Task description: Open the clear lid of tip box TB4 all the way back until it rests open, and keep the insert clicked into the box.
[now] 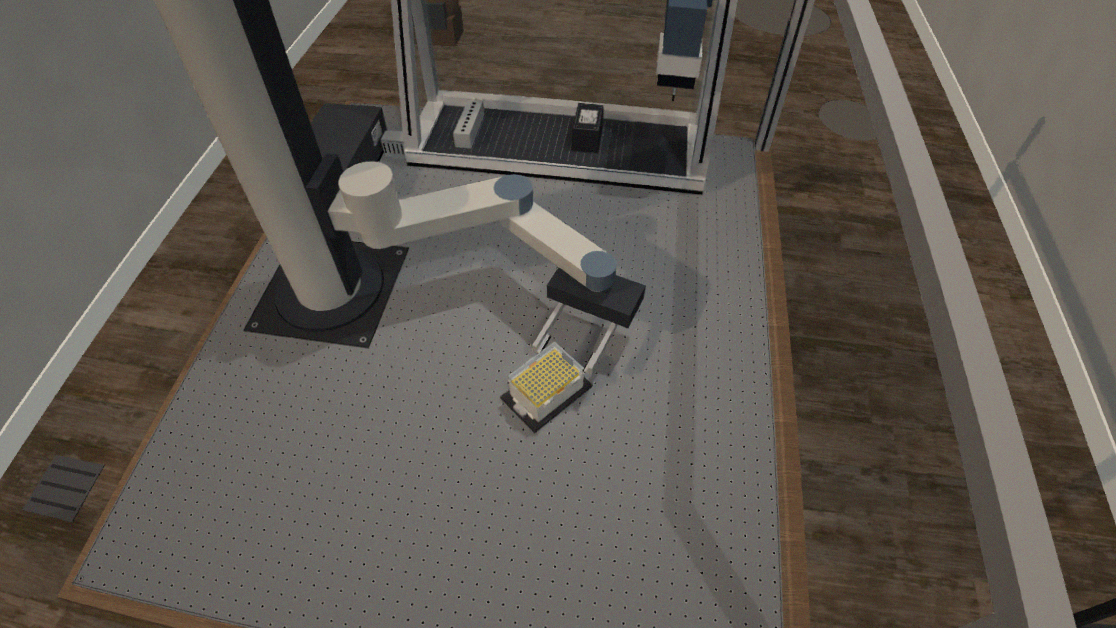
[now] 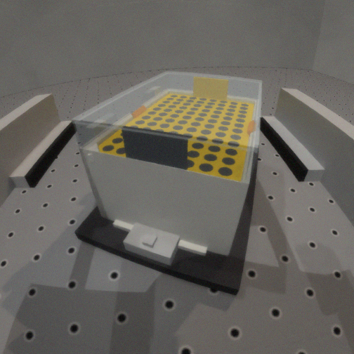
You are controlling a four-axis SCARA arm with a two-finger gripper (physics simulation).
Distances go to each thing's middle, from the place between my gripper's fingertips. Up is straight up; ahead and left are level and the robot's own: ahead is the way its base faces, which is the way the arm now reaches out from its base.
Right now my hand is 30 mm past the clear lid (image 1: 543, 376), 30 mm to the left of it and 10 mm above it.
